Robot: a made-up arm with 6 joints. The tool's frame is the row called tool. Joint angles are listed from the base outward.
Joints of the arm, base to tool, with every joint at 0 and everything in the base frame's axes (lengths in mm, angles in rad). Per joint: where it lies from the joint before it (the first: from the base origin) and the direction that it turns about. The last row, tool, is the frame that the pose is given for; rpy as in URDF.
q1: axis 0 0 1 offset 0.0 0.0 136.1
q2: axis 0.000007 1 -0.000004 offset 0.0 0.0 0.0
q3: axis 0.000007 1 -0.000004 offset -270.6 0.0 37.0
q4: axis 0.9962 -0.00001 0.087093 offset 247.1 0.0 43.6
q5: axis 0.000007 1 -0.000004 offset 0.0 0.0 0.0
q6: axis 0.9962 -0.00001 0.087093 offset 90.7 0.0 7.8
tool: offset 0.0 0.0 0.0 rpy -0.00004 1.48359 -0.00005
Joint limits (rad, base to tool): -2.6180..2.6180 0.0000..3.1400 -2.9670..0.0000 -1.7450..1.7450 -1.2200..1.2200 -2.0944..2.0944
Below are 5 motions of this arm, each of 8 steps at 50 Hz.
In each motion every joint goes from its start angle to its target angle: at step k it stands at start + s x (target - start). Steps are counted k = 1, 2, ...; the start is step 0. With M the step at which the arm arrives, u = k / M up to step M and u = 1 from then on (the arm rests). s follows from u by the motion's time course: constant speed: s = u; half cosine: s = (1 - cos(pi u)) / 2; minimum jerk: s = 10 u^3 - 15 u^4 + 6 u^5.
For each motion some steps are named. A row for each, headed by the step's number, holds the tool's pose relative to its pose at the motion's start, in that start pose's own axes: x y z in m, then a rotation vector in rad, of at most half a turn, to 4 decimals.
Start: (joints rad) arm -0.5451 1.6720 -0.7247 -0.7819 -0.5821 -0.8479
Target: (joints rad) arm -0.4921 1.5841 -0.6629 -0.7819 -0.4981 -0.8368
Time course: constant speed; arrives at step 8
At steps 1, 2, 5, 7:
1: -0.0024 0.0004 -0.0018 -0.0061 0.0009 -0.0024
2: -0.0048 0.0009 -0.0037 -0.0121 0.0018 -0.0048
5: -0.0119 0.0025 -0.0094 -0.0301 0.0046 -0.0121
7: -0.0164 0.0037 -0.0133 -0.0419 0.0066 -0.0171

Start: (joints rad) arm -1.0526 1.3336 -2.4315 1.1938 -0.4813 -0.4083
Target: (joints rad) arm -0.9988 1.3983 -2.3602 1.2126 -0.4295 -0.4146
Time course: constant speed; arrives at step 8
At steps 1, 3, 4, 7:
1: 0.0068 -0.0049 0.0000 0.0097 0.0207 0.0000
3: 0.0205 -0.0146 -0.0006 0.0289 0.0622 0.0002
4: 0.0274 -0.0193 -0.0011 0.0384 0.0830 0.0004
7: 0.0482 -0.0334 -0.0036 0.0664 0.1458 0.0015

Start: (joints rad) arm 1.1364 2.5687 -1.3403 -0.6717 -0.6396 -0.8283
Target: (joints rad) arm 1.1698 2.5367 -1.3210 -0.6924 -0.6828 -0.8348
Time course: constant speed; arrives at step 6
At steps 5, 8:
5: -0.0175 -0.0054 -0.0013 0.0193 -0.0554 -0.0375
8: -0.0210 -0.0064 -0.0016 0.0231 -0.0666 -0.0449

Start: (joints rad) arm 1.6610 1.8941 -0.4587 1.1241 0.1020 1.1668
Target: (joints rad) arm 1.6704 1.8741 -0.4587 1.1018 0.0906 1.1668
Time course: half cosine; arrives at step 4
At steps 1, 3, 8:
1: 0.0004 0.0002 -0.0005 -0.0034 0.0011 -0.0049
3: 0.0023 0.0009 -0.0032 -0.0196 0.0062 -0.0283
8: 0.0027 0.0010 -0.0038 -0.0230 0.0073 -0.0331

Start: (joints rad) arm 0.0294 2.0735 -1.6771 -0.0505 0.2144 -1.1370
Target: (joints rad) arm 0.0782 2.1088 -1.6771 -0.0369 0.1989 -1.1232
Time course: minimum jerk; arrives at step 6
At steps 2, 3, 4, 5, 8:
2: -0.0038 0.0041 0.0025 -0.0075 -0.0073 0.0005
3: -0.0091 0.0099 0.0058 -0.0178 -0.0174 0.0011
4: -0.0144 0.0158 0.0090 -0.0282 -0.0272 0.0016
5: -0.0175 0.0194 0.0109 -0.0345 -0.0331 0.0019
8: -0.0182 0.0202 0.0113 -0.0358 -0.0343 0.0020

